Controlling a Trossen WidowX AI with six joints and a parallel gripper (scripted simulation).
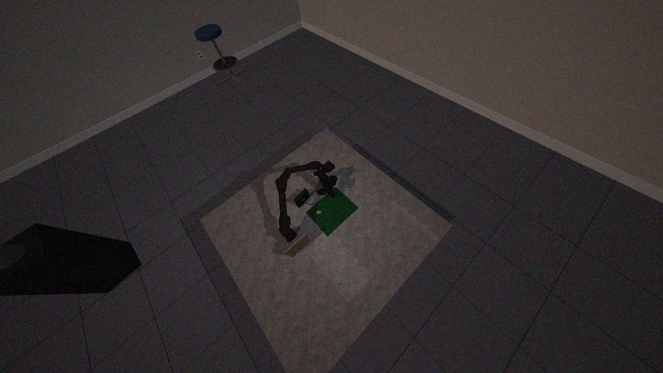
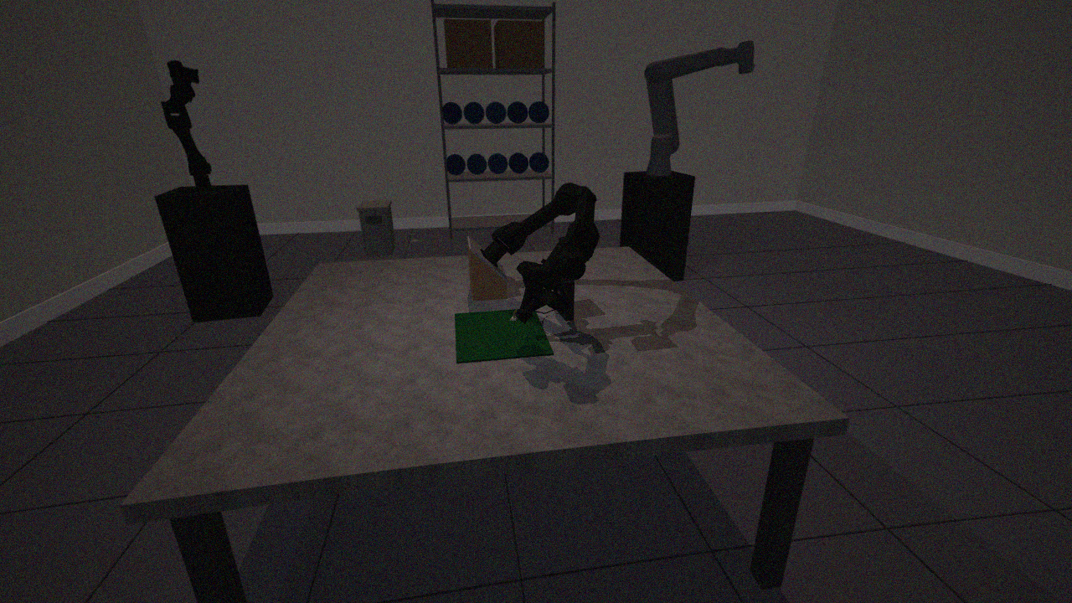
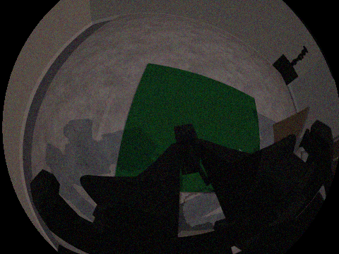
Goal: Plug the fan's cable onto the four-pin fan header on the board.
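The green board lies 10 cm below my gripper tip, 7 cm behind it and 5 cm to the right of it. Also, from my gripper tip: dark plug (1 cm below); then black fan (16 cm behind, 15 cm to the left, 3 cm below).
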